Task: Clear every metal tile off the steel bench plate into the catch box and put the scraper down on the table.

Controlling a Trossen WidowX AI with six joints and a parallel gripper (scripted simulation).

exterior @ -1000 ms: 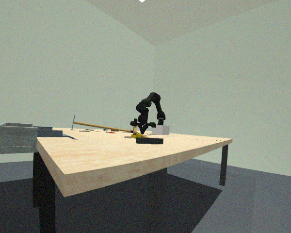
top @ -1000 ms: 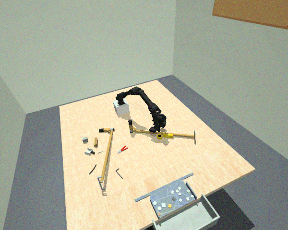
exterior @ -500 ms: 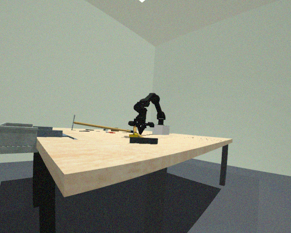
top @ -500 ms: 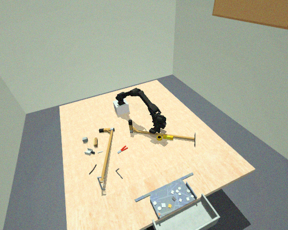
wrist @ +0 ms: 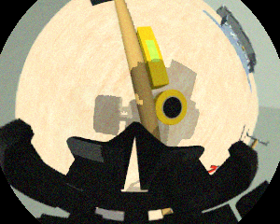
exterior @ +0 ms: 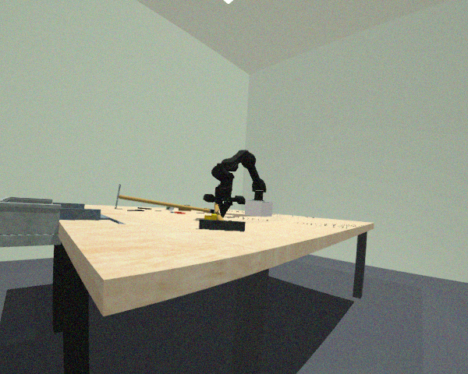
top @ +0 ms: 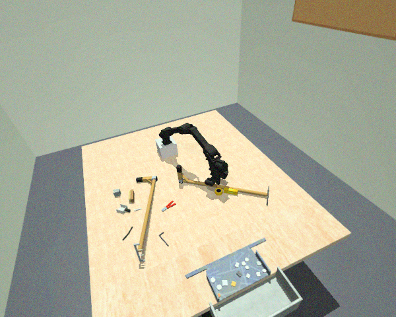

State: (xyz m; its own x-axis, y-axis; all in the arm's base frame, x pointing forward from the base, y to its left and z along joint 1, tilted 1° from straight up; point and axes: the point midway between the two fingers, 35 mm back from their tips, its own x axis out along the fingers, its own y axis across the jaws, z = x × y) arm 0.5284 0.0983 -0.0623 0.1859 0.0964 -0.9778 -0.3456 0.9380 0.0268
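Right now my gripper tip is 50 mm below the long scraper and 30 mm short of it. Round my gripper tip: yellow spirit level 100 mm ahead, 20 mm to the left, 10 mm above; yellow tape roll 40 mm ahead, 30 mm to the right; long wooden-handled tool 510 mm to the right, 100 mm behind, 30 mm above.
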